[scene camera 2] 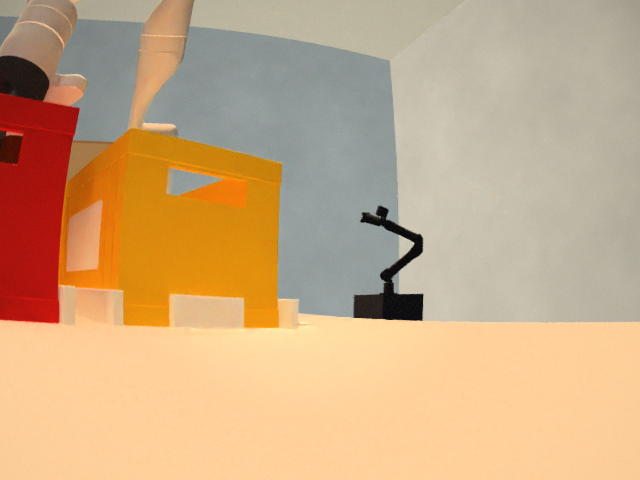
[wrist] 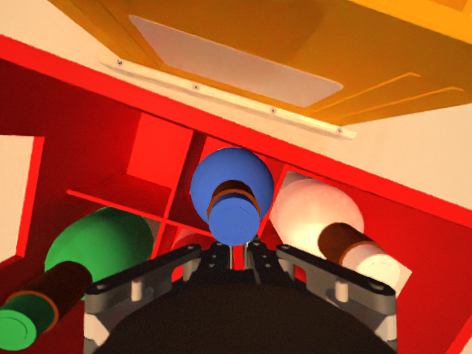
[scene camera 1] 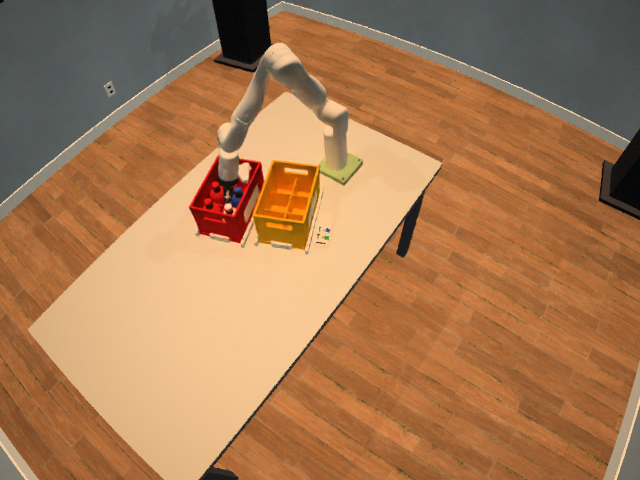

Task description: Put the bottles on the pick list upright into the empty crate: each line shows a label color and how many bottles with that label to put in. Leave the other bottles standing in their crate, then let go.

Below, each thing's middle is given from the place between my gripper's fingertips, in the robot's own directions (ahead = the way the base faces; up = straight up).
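My gripper is 1 cm above the white bottle [wrist: 311, 215], 5 cm short of it and 5 cm to the right of it. Counted from my hand, the green bottle [wrist: 110, 240] is 1 cm below, 8 cm to the right and 10 cm behind.
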